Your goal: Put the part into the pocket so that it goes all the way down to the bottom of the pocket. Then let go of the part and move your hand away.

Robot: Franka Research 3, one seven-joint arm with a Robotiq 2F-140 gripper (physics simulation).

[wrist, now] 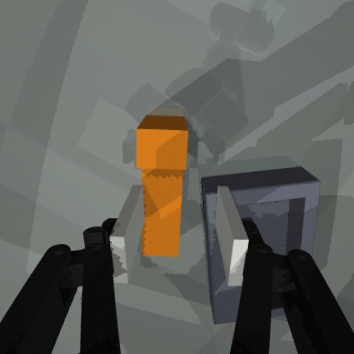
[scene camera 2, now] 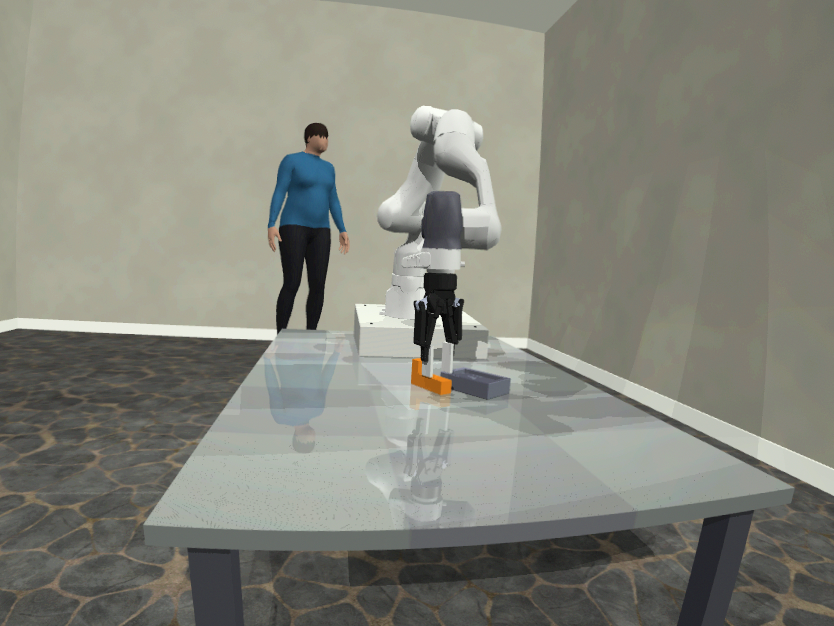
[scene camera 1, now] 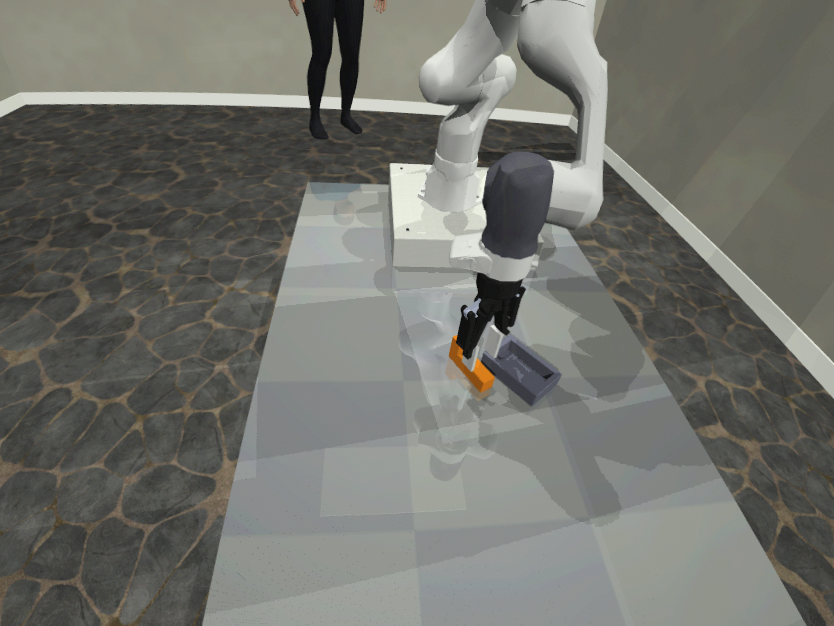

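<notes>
The orange L-shaped part (scene camera 1: 483,382) (scene camera 2: 440,385) (wrist: 162,215) lies on the table with its long bar flat and its short end sticking up. The dark grey block with the pocket (scene camera 1: 534,392) (scene camera 2: 495,388) (wrist: 310,215) stands beside it, a small gap apart; its pocket opens upward and no orange part is in it. My gripper (scene camera 1: 483,359) (scene camera 2: 437,367) (wrist: 179,203) points down over the part, partly open, holding nothing. In the wrist view the bar shows between the pads, nearer the left pad; the right pad overlaps the block's near wall. Exact fingertip height is hard to tell.
The glass-like table (scene camera 1: 350,572) (scene camera 2: 471,532) carries these things. The robot's white base (scene camera 1: 431,252) (scene camera 2: 383,345) stands at the back of the table. A person (scene camera 1: 333,60) (scene camera 2: 306,195) stands behind the table. Reflections and shadows cross the table top.
</notes>
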